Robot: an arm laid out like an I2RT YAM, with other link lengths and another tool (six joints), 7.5 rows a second.
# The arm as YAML. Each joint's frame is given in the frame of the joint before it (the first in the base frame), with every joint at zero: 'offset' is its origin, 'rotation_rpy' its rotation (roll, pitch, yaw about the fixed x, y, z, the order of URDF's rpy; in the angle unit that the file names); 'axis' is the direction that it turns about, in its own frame. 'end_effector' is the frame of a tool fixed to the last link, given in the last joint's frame.
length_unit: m
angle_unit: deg
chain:
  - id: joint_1
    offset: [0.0, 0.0, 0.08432]
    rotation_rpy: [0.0, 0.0, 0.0]
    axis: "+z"
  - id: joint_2
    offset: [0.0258, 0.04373, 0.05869]
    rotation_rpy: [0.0, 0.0, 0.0]
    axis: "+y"
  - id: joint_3
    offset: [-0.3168, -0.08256, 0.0]
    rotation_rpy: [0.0, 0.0, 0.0]
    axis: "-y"
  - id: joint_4
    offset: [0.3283, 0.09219, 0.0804]
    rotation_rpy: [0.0, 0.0, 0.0]
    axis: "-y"
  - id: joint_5
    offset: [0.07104, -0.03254, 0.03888]
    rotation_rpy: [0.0, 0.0, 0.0]
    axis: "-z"
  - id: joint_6
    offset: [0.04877, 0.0, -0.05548]
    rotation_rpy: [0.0, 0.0, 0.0]
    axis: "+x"
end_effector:
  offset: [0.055, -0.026, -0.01]
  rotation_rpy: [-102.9, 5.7, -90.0]
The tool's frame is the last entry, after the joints.
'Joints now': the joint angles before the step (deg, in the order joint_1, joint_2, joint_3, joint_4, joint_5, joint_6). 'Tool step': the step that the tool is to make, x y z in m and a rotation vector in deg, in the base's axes. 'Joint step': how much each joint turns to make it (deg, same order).
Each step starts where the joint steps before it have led.
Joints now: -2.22, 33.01, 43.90, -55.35, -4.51, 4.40
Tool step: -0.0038, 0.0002, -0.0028, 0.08, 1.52, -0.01
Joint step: 0.02, 0.01, 0.00, -1.50, 0.00, 0.04
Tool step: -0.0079, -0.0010, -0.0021, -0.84, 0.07, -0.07
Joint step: 0.01, -1.70, -0.63, -1.14, 0.66, -0.53
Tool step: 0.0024, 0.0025, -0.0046, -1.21, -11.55, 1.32
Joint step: 1.33, -7.81, -5.91, 9.64, 0.58, -0.69
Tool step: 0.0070, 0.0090, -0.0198, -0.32, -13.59, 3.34
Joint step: 3.07, -10.32, -10.25, 13.49, -0.03, -0.56
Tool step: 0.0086, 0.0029, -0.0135, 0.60, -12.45, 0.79
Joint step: 0.83, -8.75, -8.98, 12.69, 0.03, 0.04
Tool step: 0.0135, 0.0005, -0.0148, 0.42, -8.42, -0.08
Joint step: -0.04, -4.13, -7.43, 11.73, 0.04, -0.02
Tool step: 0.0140, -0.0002, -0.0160, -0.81, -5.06, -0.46
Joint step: 0.02, 0.02, -5.78, 10.75, 0.43, -1.10
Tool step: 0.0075, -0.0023, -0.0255, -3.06, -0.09, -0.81
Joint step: -0.60, -0.03, -4.63, 4.39, -0.04, -3.07
